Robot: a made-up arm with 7 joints. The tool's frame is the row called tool.
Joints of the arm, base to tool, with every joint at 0 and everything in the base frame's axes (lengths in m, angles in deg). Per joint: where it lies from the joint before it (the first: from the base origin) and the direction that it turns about. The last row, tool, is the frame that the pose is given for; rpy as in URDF.
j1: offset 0.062 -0.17 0.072 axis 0 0 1
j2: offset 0.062 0.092 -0.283 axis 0 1 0
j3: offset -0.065 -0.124 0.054 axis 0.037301 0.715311 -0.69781
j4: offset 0.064 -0.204 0.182 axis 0 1 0
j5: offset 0.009 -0.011 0.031 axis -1 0 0
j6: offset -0.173 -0.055 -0.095 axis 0 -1 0
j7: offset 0.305 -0.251 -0.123 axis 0 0 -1
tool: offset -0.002 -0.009 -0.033 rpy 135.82 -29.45 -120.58
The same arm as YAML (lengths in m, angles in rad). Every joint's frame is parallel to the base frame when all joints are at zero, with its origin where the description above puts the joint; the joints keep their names.
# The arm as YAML. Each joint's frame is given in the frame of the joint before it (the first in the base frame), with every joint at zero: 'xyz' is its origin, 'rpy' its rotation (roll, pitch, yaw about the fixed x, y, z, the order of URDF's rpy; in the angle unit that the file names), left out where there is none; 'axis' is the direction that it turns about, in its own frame. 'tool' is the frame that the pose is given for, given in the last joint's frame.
units:
  length: m
  angle: rad
joints:
  - name: j1
    type: revolute
    origin:
      xyz: [0.062, -0.17, 0.072]
    axis: "+z"
  - name: j2
    type: revolute
    origin:
      xyz: [0.062, 0.092, -0.283]
    axis: "+y"
  - name: j3
    type: revolute
    origin:
      xyz: [-0.065, -0.124, 0.054]
    axis: [0.037301, 0.715311, -0.69781]
  - name: j4
    type: revolute
    origin:
      xyz: [0.064, -0.204, 0.182]
    axis: "+y"
  - name: j5
    type: revolute
    origin:
      xyz: [0.009, -0.011, 0.031]
    axis: "-x"
  - name: j6
    type: revolute
    origin:
      xyz: [-0.173, -0.055, -0.095]
    axis: "-y"
  - name: j7
    type: revolute
    origin:
      xyz: [0.305, -0.251, -0.123]
    axis: "-z"
tool:
  origin:
    xyz: [-0.002, -0.009, -0.033]
    rpy: [2.3705, -0.514, -2.1045]

